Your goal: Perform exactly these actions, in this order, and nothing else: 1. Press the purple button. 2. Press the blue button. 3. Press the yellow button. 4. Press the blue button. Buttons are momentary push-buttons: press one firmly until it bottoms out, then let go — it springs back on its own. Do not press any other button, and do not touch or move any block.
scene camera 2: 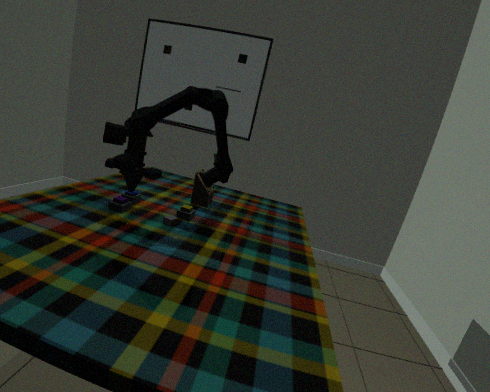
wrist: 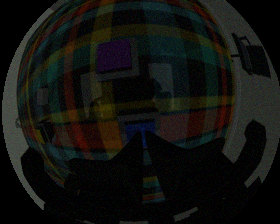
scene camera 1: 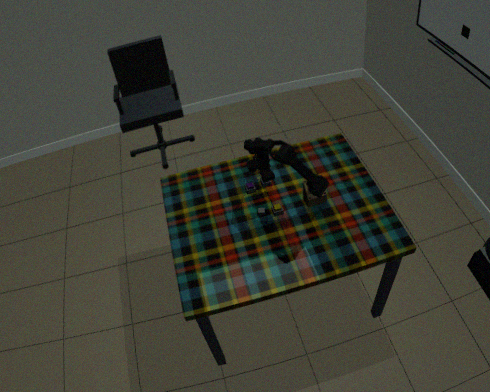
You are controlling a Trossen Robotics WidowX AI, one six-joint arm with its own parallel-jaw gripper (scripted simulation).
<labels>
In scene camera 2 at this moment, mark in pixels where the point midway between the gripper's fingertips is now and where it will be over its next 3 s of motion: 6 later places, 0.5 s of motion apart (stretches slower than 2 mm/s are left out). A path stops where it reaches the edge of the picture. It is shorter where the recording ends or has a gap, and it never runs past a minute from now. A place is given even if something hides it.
My gripper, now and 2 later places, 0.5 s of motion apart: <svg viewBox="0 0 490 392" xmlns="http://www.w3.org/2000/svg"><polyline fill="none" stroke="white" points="130,192 140,182 215,194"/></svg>
</labels>
